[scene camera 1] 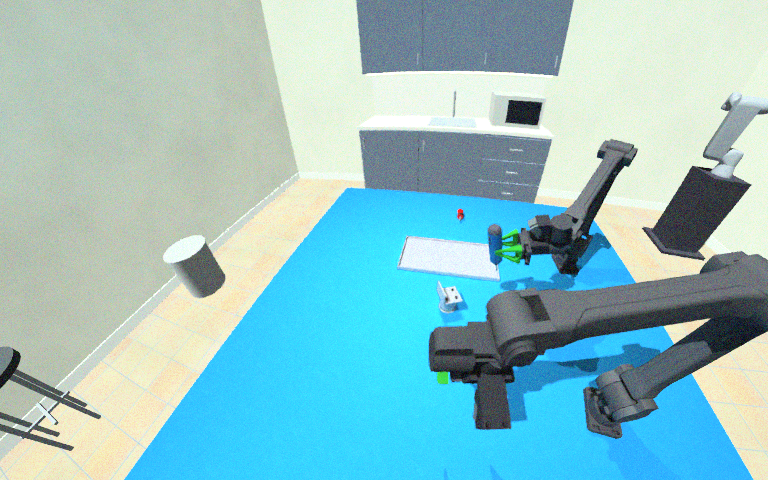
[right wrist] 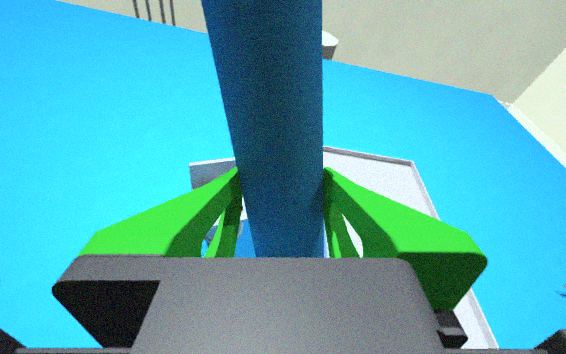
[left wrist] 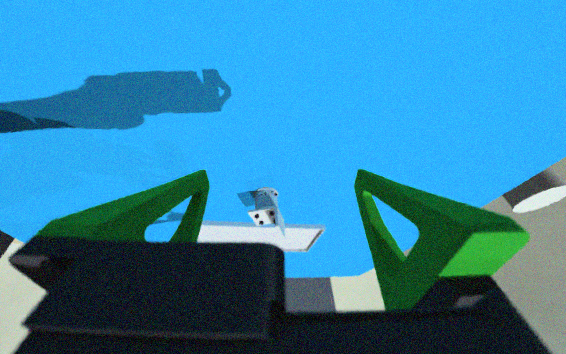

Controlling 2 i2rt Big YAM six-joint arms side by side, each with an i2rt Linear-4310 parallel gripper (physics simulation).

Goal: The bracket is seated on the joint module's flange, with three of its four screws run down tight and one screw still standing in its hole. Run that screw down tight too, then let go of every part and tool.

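Seen in the pictures: left gripper, between the fingertips: (left wrist: pixel 281 177); right gripper, between the fingertips: (scene camera 1: pixel 494 247) (right wrist: pixel 282 177); left arm's base, origin of its link: (scene camera 1: pixel 600 412); right arm's base, origin of its link: (scene camera 1: pixel 563 264).
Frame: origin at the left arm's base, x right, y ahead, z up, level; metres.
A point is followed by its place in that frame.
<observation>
The white bracket (scene camera 1: pixel 451 294) @[x 0.230, y 0.493, z 0.066 m] (left wrist: pixel 262 217) @[x 0.230, y 0.491, z 0.066 m] sits on the pale round joint module (scene camera 1: pixel 448 308) @[x 0.199, y 0.491, z 0.027 m] (left wrist: pixel 268 191) @[x 0.198, y 0.496, z 0.012 m] on the blue mat. Dark dots show on the bracket; which are screws or holes, and the standing screw, I cannot tell. My right gripper (scene camera 1: pixel 502 247) @[x 0.297, y 0.393, z 0.252 m] (right wrist: pixel 282 177) @[x 0.297, y 0.393, z 0.252 m] is shut on the blue handle of a screwdriver (scene camera 1: pixel 495 243) @[x 0.263, y 0.396, z 0.292 m] (right wrist: pixel 275 100) @[x 0.288, y 0.380, z 0.301 m]. It holds the tool upright, thin tip down, at the tray's right end, behind and right of the bracket. My left gripper (scene camera 1: pixel 468 384) @[x -0.098, y 0.409, z 0.218 m] (left wrist: pixel 281 177) @[x -0.098, y 0.409, z 0.218 m] is open and empty, in front of the bracket and apart from it; its arm hides most of its fingers in the scene view.
The white tray (scene camera 1: pixel 441 258) @[x 0.470, y 0.581, z 0.004 m] (left wrist: pixel 305 240) @[x 0.478, y 0.730, z 0.004 m] (right wrist: pixel 375 175) @[x 0.477, y 0.708, z 0.004 m] lies behind the bracket. A small red object (scene camera 1: pixel 459 214) @[x 0.815, y 0.566, z 0.030 m] lies farther back on the mat. The left forearm (scene camera 1: pixel 600 311) @[x -0.119, y 0.284, z 0.505 m] reaches across the right front of the scene view. A grey cylinder (scene camera 1: pixel 198 268) stands at the left.
</observation>
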